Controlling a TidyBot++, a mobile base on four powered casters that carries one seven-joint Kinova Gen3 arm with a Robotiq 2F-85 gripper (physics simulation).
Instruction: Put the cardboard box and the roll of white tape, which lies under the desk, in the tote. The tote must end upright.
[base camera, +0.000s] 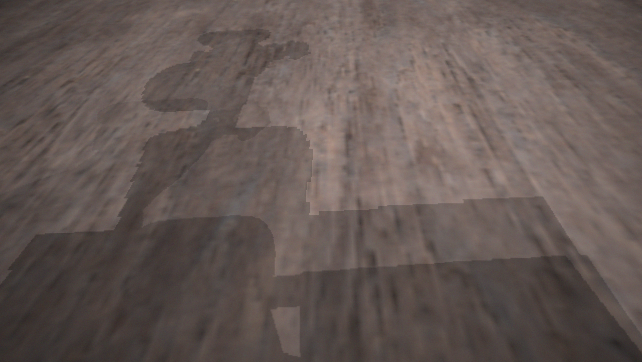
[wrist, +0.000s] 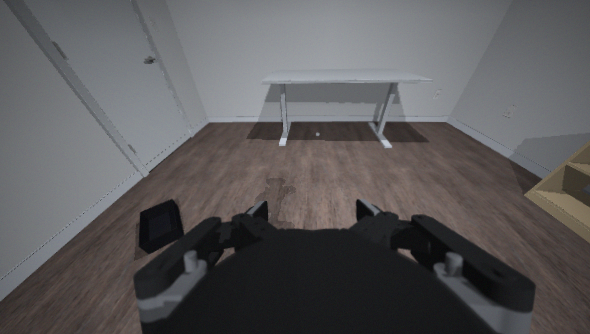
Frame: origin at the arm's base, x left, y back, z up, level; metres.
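Seen in the pictures: gripper, fingertip midpoint: (wrist: 311, 209).
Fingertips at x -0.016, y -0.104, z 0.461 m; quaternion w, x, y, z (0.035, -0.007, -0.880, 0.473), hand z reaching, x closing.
A point is followed by its place in that frame.
A small white thing (wrist: 317, 134) {x -0.275, y -1.941, z -0.380 m}, likely the roll of tape, lies on the floor under the white desk (wrist: 345, 76) {x -0.493, y -1.783, z 0.323 m}, between its legs, far ahead in the wrist view. A black open-topped container (wrist: 161, 226) {x 0.967, y -0.614, z -0.394 m}, which looks like the tote, stands upright on the floor at the left, beyond and left of my gripper. My gripper (wrist: 311, 209) {x -0.016, y -0.104, z 0.461 m} is open with nothing between its fingers, well short of the desk. The cardboard box does not show in either view.
A light wooden shelf unit (wrist: 562, 216) {x -1.819, y -0.607, z -0.359 m} stands at the right edge of the wrist view. A door (wrist: 100, 65) {x 1.501, y -1.412, z 0.524 m} is in the left wall. Walls meet behind the desk. In the base camera view, shadows of the robot fall on the wooden floor (base camera: 425, 125) {x -0.160, y -0.614, z -0.397 m}.
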